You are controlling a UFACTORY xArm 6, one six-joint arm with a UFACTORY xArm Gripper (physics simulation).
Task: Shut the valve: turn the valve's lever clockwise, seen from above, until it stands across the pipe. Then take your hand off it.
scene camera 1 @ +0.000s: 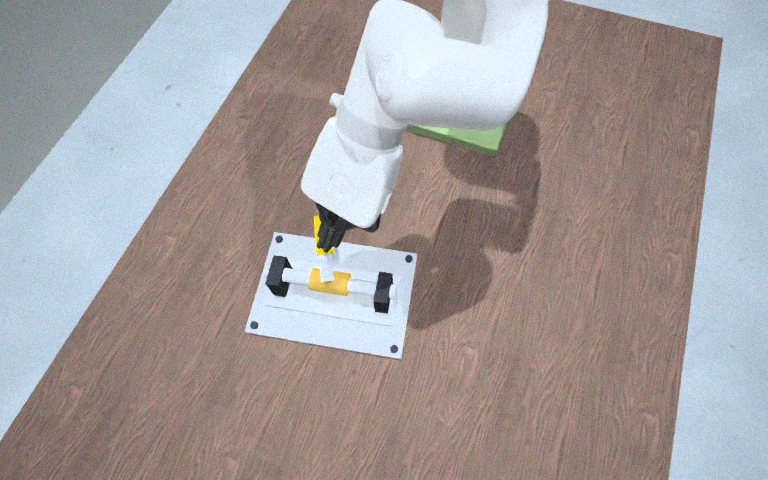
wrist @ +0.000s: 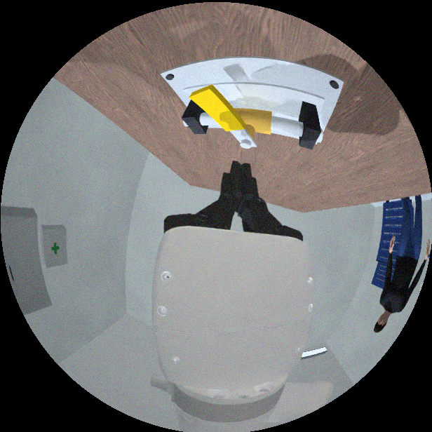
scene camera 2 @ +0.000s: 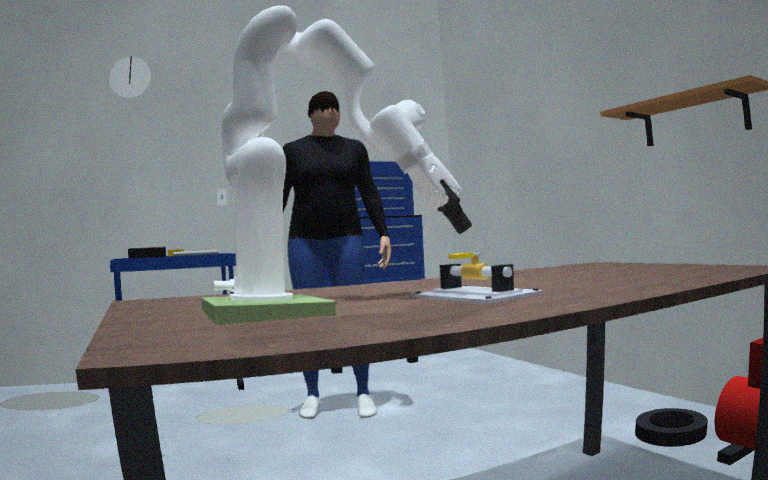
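Observation:
The valve's yellow lever [scene camera 1: 317, 229] [scene camera 2: 463, 255] [wrist: 218, 109] stands oblique to the white pipe [scene camera 1: 362, 286] [wrist: 288, 126], nearer to across than along. In scene camera 1 it points up toward the robot's side, leaning left of square. The orange valve body [scene camera 1: 334, 284] [scene camera 2: 474, 272] [wrist: 260, 122] sits mid-pipe. My gripper [scene camera 1: 325, 247] [scene camera 2: 465, 229] [wrist: 237, 172] is shut and empty. Scene camera 2 shows its tips above the lever with a gap, not touching. In scene camera 1 the black fingers overlap the lever and hide part of it.
Black blocks [scene camera 1: 382, 292] [scene camera 2: 502, 277] [wrist: 309, 125] hold the pipe ends on a pale plate [scene camera 1: 322, 331] [wrist: 280, 70] with corner bolts. The robot's green base [scene camera 1: 470, 139] [scene camera 2: 266, 310] is on the wooden table [scene camera 1: 509, 367] [scene camera 2: 368, 333]. A person [scene camera 2: 325, 186] stands behind the table.

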